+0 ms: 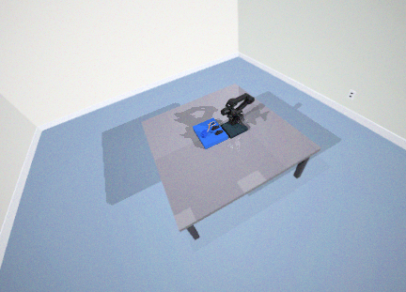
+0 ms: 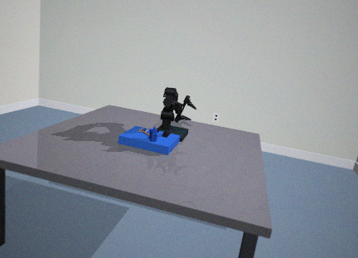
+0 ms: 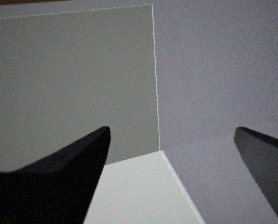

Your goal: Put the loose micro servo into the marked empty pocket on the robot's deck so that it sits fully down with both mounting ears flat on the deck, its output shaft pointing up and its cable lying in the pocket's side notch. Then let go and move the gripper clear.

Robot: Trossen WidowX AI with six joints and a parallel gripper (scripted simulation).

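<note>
My gripper tip is 300 mm short of the blue deck, 200 mm to the left of it and 140 mm above it.
</note>
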